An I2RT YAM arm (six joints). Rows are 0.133 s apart.
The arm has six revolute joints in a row. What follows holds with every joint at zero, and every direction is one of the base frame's. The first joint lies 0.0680 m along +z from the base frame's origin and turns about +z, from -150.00 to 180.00 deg. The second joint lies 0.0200 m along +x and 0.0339 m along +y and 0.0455 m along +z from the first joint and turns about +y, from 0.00 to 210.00 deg. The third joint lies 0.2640 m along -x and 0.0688 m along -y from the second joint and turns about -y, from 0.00 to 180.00 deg. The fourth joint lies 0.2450 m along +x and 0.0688 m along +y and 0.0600 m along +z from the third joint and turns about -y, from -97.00 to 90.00 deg. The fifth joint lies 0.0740 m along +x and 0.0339 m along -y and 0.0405 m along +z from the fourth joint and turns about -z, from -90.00 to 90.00 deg. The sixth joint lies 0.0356 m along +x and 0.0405 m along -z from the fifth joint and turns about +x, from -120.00 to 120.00 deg. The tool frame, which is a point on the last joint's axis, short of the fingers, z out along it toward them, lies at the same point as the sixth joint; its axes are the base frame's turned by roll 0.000, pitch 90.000 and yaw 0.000 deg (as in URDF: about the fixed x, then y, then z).
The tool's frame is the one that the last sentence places.
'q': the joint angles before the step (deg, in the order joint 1, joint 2, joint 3, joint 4, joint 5, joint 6). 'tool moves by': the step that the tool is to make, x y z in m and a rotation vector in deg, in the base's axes. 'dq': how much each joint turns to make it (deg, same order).
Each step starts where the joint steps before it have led.
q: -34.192, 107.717, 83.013, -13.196, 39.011, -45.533
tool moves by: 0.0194, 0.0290, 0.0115, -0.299, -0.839, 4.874
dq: 4.652, -0.748, 1.404, -1.294, -0.291, 0.019
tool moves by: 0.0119, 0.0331, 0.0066, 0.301, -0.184, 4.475
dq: 4.709, -1.532, -0.366, -1.477, -0.026, 0.540
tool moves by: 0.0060, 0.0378, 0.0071, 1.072, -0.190, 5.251
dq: 5.082, -2.419, -1.117, -2.115, -0.785, 0.939
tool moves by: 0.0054, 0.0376, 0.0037, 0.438, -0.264, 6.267
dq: 5.211, -1.944, -1.569, -0.055, -1.137, -0.326
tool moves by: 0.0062, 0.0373, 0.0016, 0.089, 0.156, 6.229
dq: 5.351, -0.900, -0.734, 0.028, -0.728, -0.614
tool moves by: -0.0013, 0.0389, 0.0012, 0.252, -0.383, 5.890
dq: 5.554, -1.782, -1.896, 0.446, -0.445, 0.035
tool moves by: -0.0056, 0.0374, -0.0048, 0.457, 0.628, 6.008
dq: 5.470, -1.557, -2.624, 0.414, -0.699, 0.031
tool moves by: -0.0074, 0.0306, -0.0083, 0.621, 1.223, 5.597
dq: 4.591, -1.071, -2.673, 0.477, -1.227, -0.089
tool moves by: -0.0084, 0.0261, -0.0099, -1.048, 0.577, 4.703
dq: 4.167, -0.885, -3.261, 2.370, 0.183, -1.294
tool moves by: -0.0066, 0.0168, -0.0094, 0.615, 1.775, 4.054
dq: 2.629, -0.244, -1.877, 0.133, -1.714, -0.203
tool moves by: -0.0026, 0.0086, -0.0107, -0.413, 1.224, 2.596
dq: 1.331, 0.441, -1.743, 1.459, -0.885, -1.070
